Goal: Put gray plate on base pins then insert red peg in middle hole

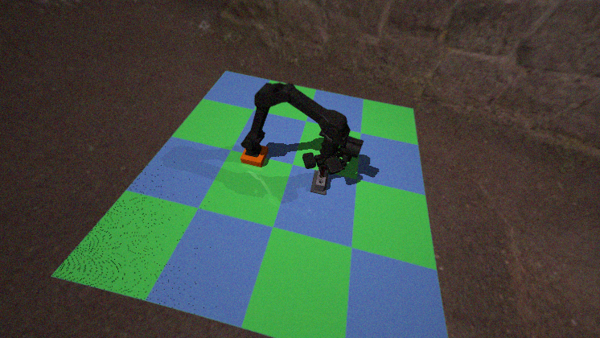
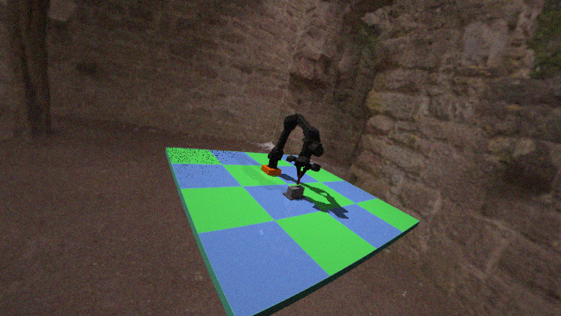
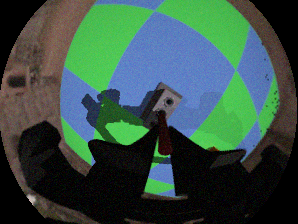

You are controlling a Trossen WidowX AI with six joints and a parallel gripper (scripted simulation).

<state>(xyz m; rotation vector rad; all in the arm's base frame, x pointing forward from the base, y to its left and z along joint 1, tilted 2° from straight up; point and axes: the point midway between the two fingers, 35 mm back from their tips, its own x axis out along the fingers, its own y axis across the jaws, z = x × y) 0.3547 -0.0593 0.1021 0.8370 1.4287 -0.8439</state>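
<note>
Now: gripper tip right at the red peg. Also, from my gripper tip: gray plate 7 cm below.
</note>
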